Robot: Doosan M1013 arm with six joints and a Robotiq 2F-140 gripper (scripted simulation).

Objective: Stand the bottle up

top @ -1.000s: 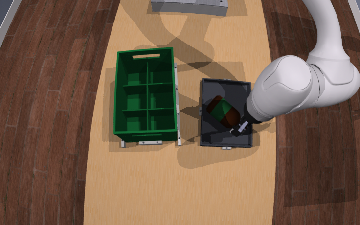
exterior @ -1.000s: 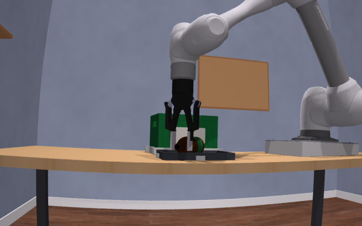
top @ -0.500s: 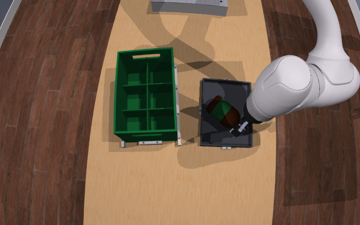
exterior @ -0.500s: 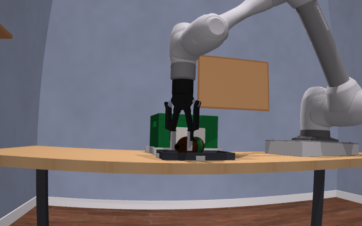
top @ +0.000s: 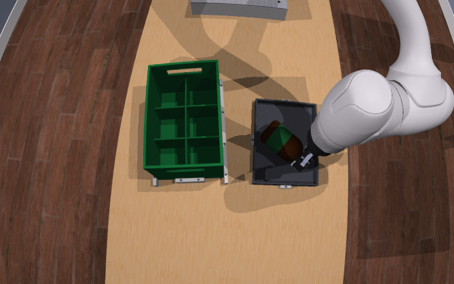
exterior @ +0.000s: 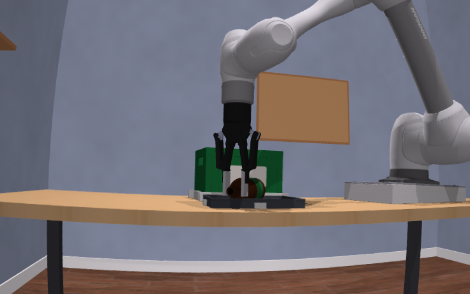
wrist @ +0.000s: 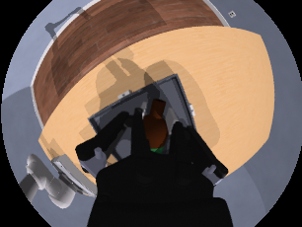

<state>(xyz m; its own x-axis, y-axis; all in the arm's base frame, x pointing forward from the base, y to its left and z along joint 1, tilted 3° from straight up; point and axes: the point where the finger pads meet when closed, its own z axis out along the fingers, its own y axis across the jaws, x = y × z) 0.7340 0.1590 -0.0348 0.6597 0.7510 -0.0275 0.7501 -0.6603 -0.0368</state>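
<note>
Right now the brown bottle is 4 cm to the right of my hand, 3 cm behind it and 2 cm below it. Round my hand: dark tray (6 cm behind, 5 cm below, 4 cm to the right); then green crate (32 cm to the right, 9 cm behind, 2 cm above).
</note>
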